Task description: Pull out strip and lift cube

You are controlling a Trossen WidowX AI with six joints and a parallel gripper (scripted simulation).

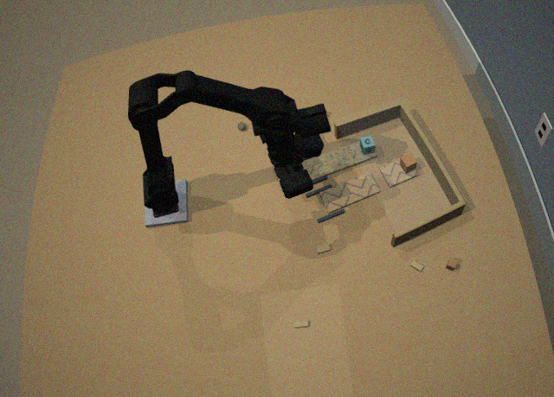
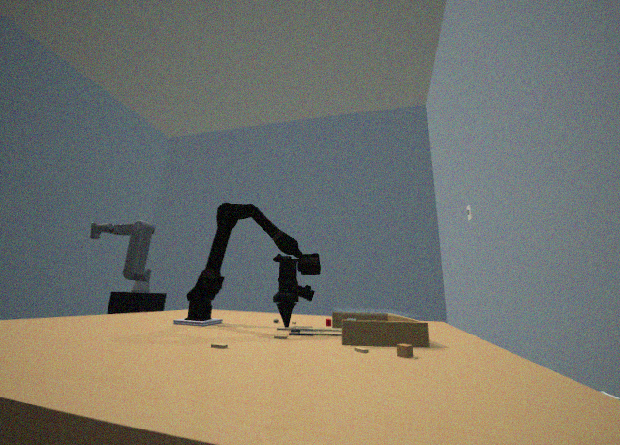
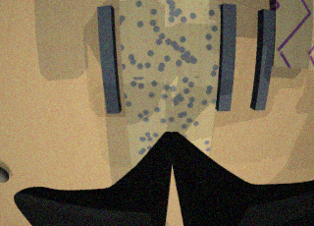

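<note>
The speckled strip lies 9 cm ahead of my gripper tip and 1 cm to the left of it. The rest, counted from my gripper tip: red cylinder (15 cm to the left, 12 cm ahead, 1 cm above); grey ball (18 cm to the left, 8 cm behind).
</note>
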